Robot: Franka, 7 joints.
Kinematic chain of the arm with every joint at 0, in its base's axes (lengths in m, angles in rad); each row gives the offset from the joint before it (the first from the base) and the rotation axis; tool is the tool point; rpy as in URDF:
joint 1: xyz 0 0 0.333 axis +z
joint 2: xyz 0 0 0 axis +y
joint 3: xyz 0 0 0.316 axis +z
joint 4: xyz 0.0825 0 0 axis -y
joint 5: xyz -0.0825 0 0.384 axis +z
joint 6: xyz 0 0 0 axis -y
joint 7: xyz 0.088 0 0 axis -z
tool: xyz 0 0 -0.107 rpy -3.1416 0 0
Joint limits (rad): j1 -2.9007..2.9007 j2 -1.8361..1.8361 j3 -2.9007..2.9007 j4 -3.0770..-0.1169 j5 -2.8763..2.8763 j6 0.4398..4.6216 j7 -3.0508..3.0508
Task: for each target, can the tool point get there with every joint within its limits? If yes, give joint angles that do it. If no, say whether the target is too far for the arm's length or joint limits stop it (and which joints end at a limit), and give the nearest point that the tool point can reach.
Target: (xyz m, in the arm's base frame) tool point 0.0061 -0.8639 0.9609
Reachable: no: too far | nearest point 0.0049 -0.6939 0.8374 | short by 0.210 m
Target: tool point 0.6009 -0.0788 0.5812
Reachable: yes | joints -1.4606 0.7675 1.7900 -1.7526 -1.1502 1.9479 -1.4885
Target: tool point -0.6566 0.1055 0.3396
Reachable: yes | joints -2.3399 0.8343 -1.1486 -1.9676 -0.0613 3.1662 2.4197
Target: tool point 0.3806 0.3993 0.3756
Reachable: yes | joints 1.7288 0.3497 -1.1839 -2.2220 2.0192 1.3404 1.0485
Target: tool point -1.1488 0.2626 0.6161
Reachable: no: too far | nearest point -0.8132 0.1859 0.5334 | short by 0.354 m
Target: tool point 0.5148 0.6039 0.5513
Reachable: yes | joints 1.3504 0.9205 -0.9830 -0.8803 0.1387 2.2625 0.8219
